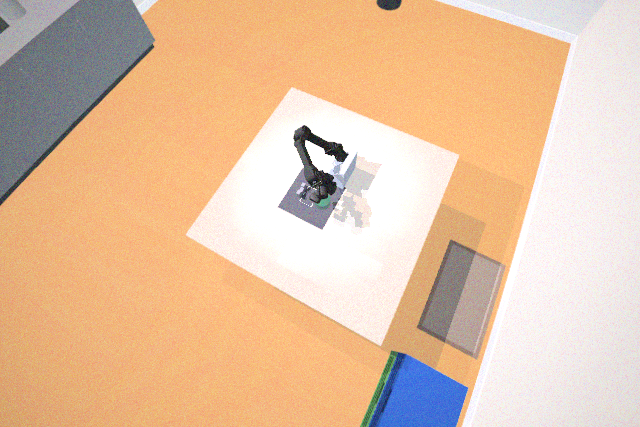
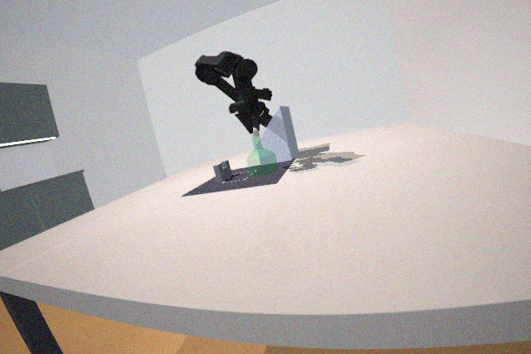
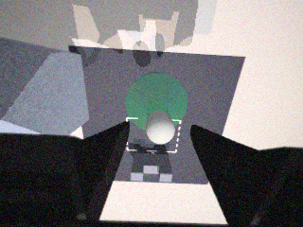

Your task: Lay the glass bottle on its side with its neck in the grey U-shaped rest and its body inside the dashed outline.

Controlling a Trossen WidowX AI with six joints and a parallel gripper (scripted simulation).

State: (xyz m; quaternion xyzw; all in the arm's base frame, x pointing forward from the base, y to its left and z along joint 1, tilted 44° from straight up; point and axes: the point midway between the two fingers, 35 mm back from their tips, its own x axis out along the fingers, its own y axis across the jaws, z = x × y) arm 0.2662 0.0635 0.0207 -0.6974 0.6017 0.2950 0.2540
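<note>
My gripper tip is 5 cm above the green glass bottle. From my gripper tip the other things lie so: dark grey mat (14 cm below, 8 cm to the right, 1 cm ahead).
</note>
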